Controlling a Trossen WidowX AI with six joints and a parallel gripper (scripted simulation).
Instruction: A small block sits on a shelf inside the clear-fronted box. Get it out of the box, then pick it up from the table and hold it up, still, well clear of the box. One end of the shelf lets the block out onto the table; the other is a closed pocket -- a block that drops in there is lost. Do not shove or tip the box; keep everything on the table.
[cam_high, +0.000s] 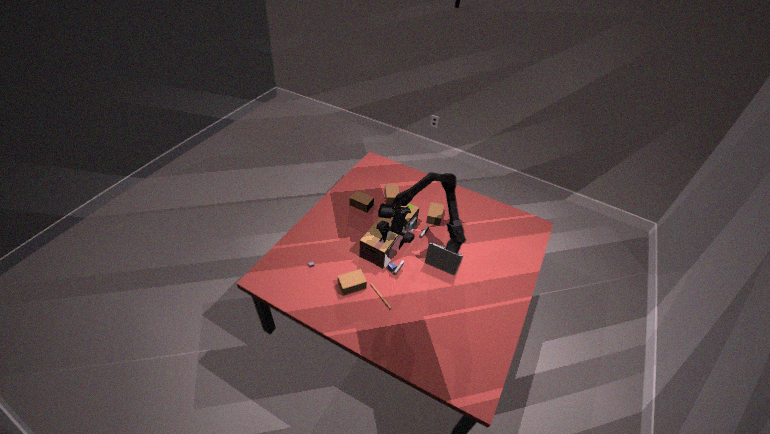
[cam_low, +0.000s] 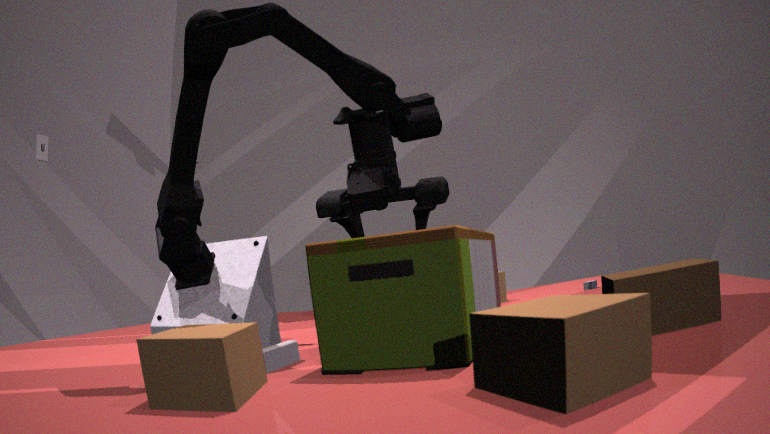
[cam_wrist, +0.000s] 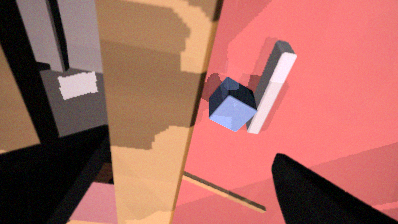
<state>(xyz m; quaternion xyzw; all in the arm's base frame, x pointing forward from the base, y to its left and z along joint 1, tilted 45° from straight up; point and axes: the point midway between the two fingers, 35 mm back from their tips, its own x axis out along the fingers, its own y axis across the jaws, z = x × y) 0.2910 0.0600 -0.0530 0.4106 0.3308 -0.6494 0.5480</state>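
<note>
The blue block lies 10 cm below my gripper tip, 5 cm to the left of it and 3 cm behind it. Also, from my gripper tip: small grey piece (36 cm ahead, 20 cm to the left, 11 cm below); then thin stick (23 cm to the left, 11 cm below, 4 cm behind); then long box (13 cm to the right, 5 cm below, 2 cm ahead).
</note>
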